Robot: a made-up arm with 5 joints.
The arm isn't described. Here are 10 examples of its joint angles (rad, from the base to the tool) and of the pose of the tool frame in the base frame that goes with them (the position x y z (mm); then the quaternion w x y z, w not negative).
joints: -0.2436 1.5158 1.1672 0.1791 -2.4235
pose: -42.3 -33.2 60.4 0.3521 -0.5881 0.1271 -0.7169
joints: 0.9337 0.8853 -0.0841 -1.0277 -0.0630
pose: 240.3 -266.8 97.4 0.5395 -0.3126 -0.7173 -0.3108
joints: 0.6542 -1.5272 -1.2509 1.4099 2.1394
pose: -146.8 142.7 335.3 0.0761 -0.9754 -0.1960 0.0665
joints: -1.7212 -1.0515 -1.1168 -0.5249 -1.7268
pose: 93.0 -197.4 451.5 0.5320 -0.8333 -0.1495 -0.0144
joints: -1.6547 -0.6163 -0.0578 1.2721 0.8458
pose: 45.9 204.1 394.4 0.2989 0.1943 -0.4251 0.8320
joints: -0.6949 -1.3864 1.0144 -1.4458 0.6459
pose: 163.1 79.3 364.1 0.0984 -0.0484 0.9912 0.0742
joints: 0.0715 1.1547 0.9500 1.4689 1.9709
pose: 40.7 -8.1 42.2 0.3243 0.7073 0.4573 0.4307
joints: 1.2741 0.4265 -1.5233 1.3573 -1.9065
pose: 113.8 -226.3 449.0 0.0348 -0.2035 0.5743 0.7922
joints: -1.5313 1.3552 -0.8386 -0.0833 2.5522
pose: 77.5 365.8 72.0 0.3639 0.2516 0.4762 -0.7599
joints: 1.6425 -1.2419 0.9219 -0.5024 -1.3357
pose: 31.4 -188.6 354.6 0.0210 -0.1198 -0.9231 -0.3649
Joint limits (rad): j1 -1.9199..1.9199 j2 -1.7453..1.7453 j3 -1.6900..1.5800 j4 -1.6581..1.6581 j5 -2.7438..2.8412
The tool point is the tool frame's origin. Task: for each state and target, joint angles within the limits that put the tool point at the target. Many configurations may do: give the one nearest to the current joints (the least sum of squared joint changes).
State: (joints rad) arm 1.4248 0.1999 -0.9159 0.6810 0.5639
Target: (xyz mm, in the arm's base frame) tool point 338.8 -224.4 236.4
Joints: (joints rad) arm 0.6425 0.6369 -0.6549 0.6803 0.5639
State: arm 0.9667 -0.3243 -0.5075 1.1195 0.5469
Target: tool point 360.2 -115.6 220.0
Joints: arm 0.3335 0.3497 -0.2641 0.9904 0.5469
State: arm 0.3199 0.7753 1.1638 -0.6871 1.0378
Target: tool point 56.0 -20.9 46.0
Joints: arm 1.0324 0.6714 1.5800 -1.4364 1.0378
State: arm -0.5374 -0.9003 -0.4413 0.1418 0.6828
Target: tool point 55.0 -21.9 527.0
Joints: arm -1.1934 -0.9430 -0.6009 0.0989 0.6828
